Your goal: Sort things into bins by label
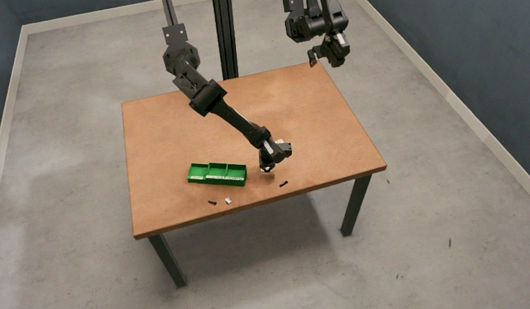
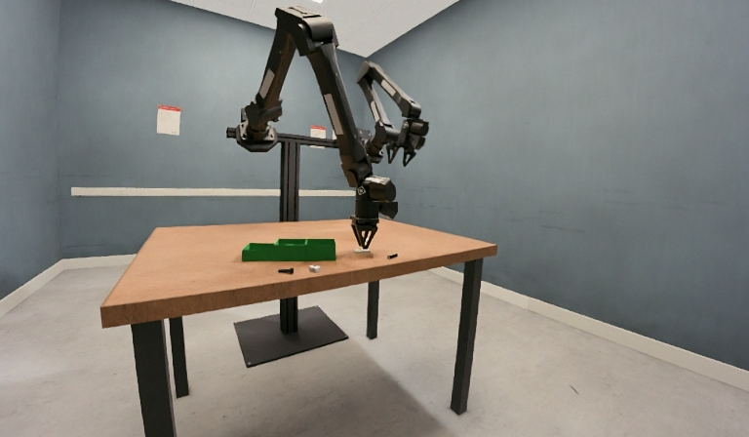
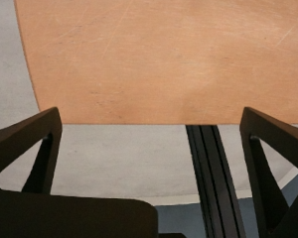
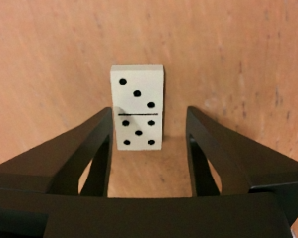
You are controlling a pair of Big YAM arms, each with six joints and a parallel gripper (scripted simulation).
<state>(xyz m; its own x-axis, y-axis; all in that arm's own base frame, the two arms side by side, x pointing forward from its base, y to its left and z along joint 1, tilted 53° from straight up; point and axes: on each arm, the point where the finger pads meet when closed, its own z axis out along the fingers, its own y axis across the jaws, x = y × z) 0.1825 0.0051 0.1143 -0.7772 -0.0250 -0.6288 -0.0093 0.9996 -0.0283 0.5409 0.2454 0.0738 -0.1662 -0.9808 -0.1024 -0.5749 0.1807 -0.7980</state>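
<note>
The green two-compartment bin is 21 cm to the right of my right hand and 7 cm behind it. Also, from my right hand: black bolt: 28 cm to the right, 6 cm ahead, 2 cm below.
</note>
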